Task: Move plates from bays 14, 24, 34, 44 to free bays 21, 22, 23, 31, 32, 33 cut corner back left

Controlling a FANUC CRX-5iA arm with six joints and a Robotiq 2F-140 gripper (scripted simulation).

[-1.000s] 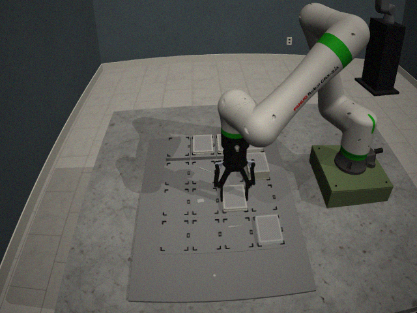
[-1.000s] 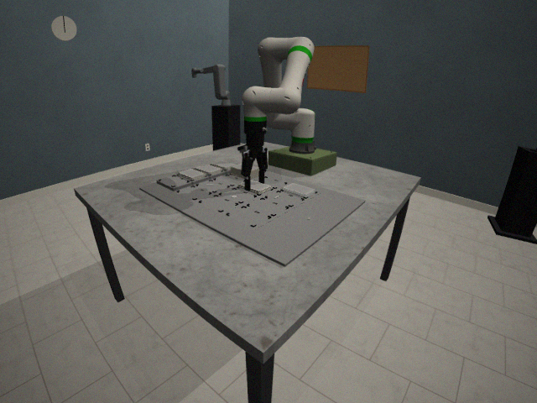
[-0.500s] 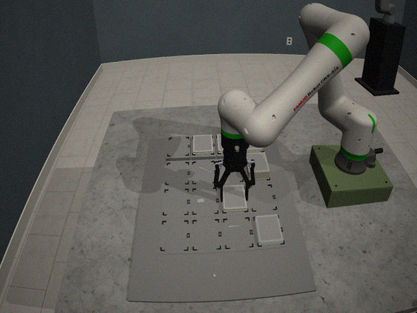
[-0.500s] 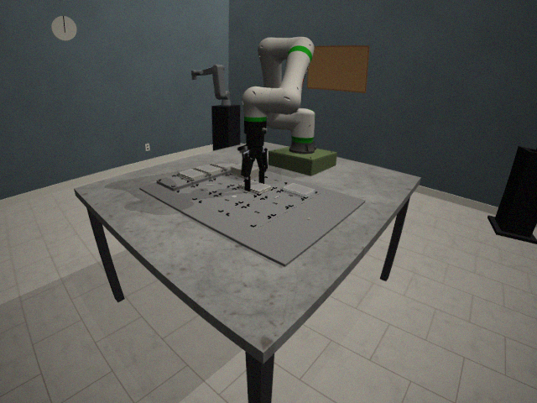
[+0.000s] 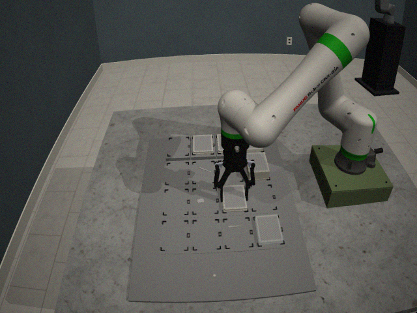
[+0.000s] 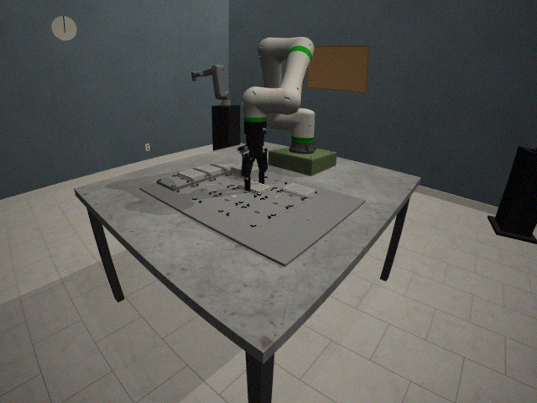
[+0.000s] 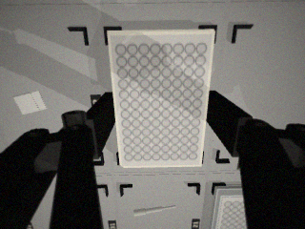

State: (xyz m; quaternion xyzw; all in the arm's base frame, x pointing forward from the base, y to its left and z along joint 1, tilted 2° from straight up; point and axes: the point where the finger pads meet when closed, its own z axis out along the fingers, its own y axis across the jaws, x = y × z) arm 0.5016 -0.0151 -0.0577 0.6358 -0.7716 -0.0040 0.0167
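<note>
My gripper is now 30 mm short of the white pointed piece, 130 mm to the right of it and 30 mm above it. Also, from my hand: sealed deep-well block: 140 mm behind, 140 mm to the right, 10 mm below.
</note>
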